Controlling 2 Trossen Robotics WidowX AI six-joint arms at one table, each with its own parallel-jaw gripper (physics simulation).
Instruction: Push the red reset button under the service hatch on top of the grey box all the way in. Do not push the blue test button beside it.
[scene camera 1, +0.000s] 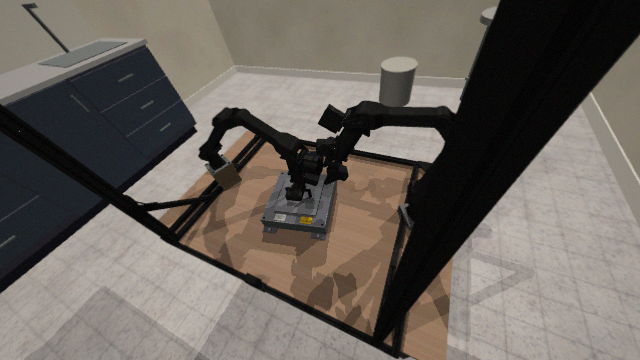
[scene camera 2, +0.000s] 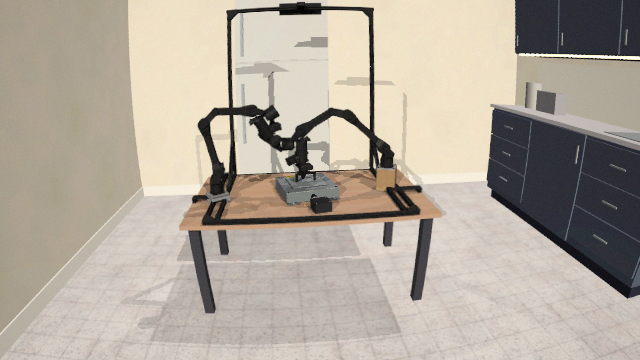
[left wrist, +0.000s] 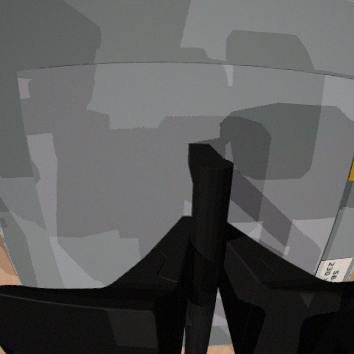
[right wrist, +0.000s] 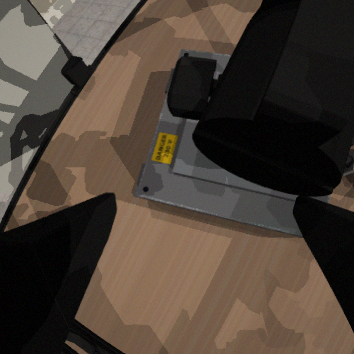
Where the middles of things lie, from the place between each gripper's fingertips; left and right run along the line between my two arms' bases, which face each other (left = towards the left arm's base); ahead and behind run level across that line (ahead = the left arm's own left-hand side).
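There is the grey box (scene camera 2: 319, 196), which is 6 cm ahead of my left hand, 1 cm to the left of it and 5 cm below it. Going by its middle, the box is nearer to my left hand than to my right hand.
My right hand is 70 mm short of the box, and it is 130 mm to the right of the box and 210 mm above it.
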